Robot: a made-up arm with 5 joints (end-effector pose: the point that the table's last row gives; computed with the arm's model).
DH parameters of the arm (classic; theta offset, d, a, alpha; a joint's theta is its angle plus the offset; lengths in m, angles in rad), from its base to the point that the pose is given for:
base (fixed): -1.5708 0.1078 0 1.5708
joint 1: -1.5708 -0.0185 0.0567 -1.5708
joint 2: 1.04 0 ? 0
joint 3: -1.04 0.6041 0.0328 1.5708
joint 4: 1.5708 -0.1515 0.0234 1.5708
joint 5: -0.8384 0 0.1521 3.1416
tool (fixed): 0.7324 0.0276 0 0
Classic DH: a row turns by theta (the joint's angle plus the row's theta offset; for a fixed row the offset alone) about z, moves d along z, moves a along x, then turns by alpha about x.
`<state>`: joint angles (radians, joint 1 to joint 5).
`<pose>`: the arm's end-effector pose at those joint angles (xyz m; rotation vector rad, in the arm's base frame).
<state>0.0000 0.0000 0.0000 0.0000 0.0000</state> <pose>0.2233 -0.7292 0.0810 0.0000 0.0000 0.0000</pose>
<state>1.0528 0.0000 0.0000 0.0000 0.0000</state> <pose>0.2233 -0.3844 0.7281 -1.0528 0.0000 0.0000</pose>
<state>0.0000 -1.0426 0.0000 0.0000 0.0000</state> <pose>0.1475 -0.7292 -0.1108 0.0000 1.0426 0.0000</pose>
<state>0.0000 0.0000 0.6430 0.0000 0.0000</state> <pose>0.1736 -0.7292 0.2407 0.0000 -0.6430 0.0000</pose>
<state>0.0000 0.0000 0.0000 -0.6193 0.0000</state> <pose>0.2233 -0.7220 0.0032 0.6193 0.0000 0.0000</pose>
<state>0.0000 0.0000 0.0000 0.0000 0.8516</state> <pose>0.1082 -0.7796 0.0810 0.0000 0.0000 -0.8516</pose>
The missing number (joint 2, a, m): -0.0693
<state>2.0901 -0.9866 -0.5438 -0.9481 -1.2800</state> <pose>0.0548 0.0626 0.7562 -0.6028 0.5412 -0.3983</pose>
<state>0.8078 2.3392 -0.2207 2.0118 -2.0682</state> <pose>0.0717 -0.3521 0.6459 -2.1242 0.1174 -0.4546</pose>
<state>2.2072 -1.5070 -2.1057 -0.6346 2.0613</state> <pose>0.0672 0.4516 0.6209 0.0817 -0.4462 0.7282</pose>
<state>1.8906 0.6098 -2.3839 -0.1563 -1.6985</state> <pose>-0.0885 -0.1226 0.6834 -0.0331 1.3639 -0.2832</pose>
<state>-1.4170 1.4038 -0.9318 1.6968 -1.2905</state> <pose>0.2661 -0.0252 -0.4792 -0.2274 0.1628 0.8089</pose>
